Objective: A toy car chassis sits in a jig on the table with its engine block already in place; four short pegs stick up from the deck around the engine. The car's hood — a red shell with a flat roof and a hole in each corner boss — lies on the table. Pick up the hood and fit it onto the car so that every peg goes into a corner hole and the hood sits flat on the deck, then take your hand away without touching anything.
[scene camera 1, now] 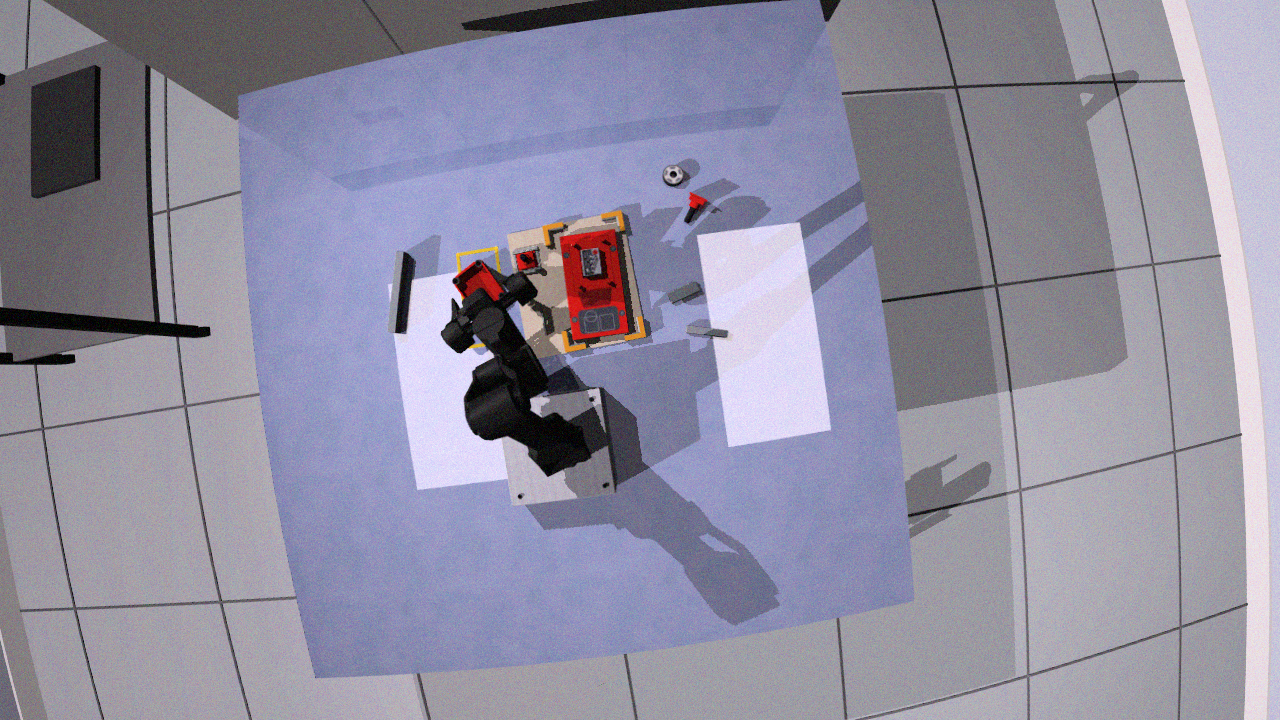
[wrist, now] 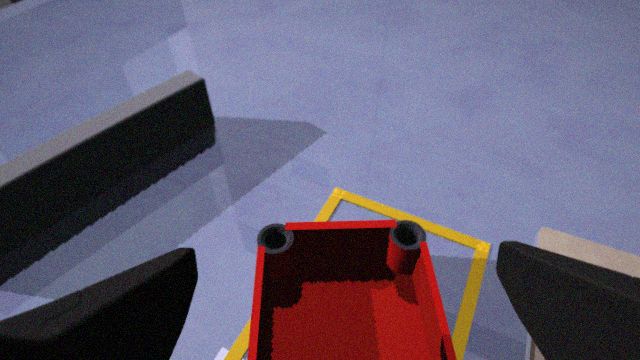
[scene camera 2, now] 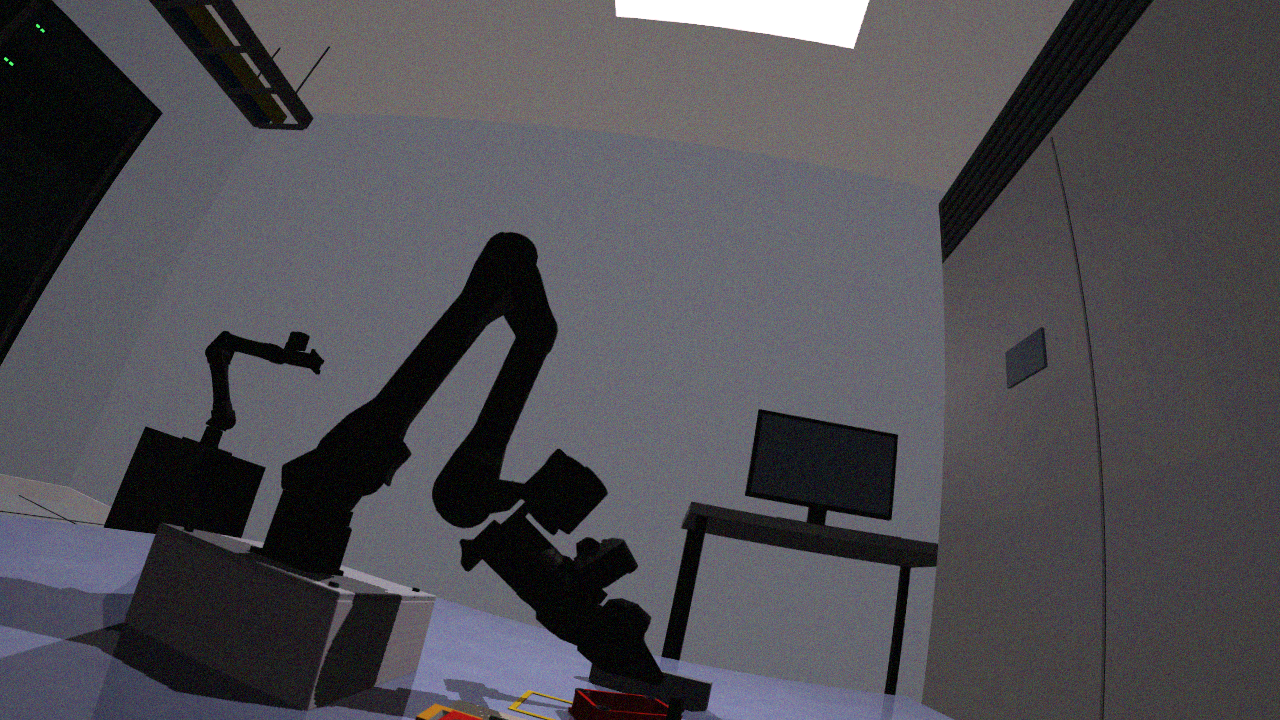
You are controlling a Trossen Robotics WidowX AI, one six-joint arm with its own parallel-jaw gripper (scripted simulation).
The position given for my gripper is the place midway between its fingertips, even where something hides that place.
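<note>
My gripper [scene camera 2: 640,669], [scene camera 1: 472,284], [wrist: 348,260]: open, holding nothing. Red hood [scene camera 1: 477,275], in the scene too.
</note>
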